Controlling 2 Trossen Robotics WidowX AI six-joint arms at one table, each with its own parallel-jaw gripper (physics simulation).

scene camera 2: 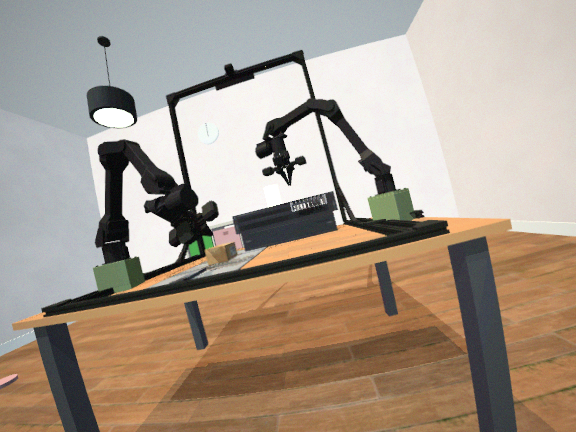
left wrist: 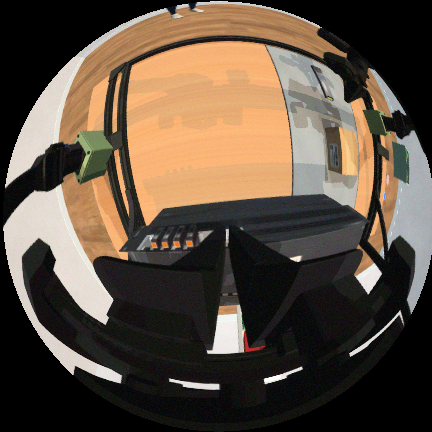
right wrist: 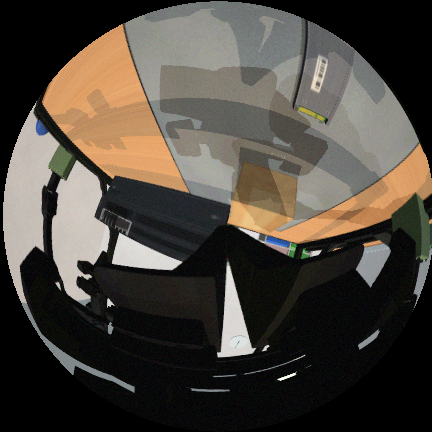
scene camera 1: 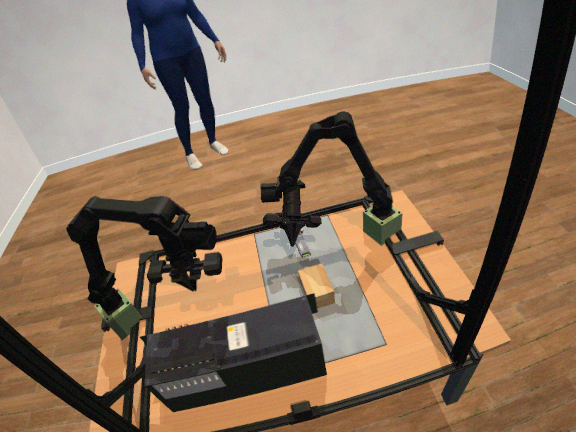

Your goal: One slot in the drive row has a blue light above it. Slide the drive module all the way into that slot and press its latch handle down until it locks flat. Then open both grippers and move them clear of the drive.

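Frame: origin at the left arm's base, x left, y ahead, z down, level; metres.
Seen in the pictures: left gripper, between the fingertips: (scene camera 2: 289,185) (left wrist: 226,231) (right wrist: 104,250) (scene camera 1: 194,290); right gripper, between the fingertips: (scene camera 2: 212,234) (left wrist: 345,101) (right wrist: 224,231) (scene camera 1: 292,246); left arm's base, origin of its link: (scene camera 2: 387,192) (left wrist: 77,157) (right wrist: 56,173) (scene camera 1: 112,304); right arm's base, origin of its link: (scene camera 2: 117,261) (scene camera 1: 382,212).
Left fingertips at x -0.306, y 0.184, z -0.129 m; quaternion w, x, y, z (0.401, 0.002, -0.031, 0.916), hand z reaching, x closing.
Offsets run from my left fingertips to a thing's top centre. "pt": to the spot under its first point. Level surfaces: height alone.
The drive module @(dx +0.050, dy +0.451, dz +0.225 m) (scene camera 1: 303,250) (left wrist: 321,82) (right wrist: 327,70) lies flat on the grey mat @(dz +0.234 m) (scene camera 1: 357,327), beyond the box. The black chassis @(dx -0.145, dy -0.031, dz +0.060 m) (scene camera 1: 280,340) (scene camera 2: 285,222) (left wrist: 260,215) (right wrist: 165,210) stands at the front in scene camera 1. Several drives with orange marks @(pt dx -0.001, dy -0.083, dz +0.069 m) (left wrist: 177,239) fill part of its row in the left wrist view; no blue light can be made out, as the fingers cover part of the row. My left gripper (scene camera 1: 194,288) (scene camera 2: 289,184) (left wrist: 226,231) is shut and empty above the chassis. My right gripper (scene camera 1: 293,244) (right wrist: 224,231) is shut and empty above the mat near the module.
A cardboard box @(dx -0.134, dy +0.307, dz +0.174 m) (scene camera 1: 315,282) (scene camera 2: 220,254) (left wrist: 342,151) (right wrist: 267,192) stands on the mat between the module and the chassis. Black frame rails (scene camera 1: 345,395) run around the table, with posts rising at its front corners in scene camera 1.
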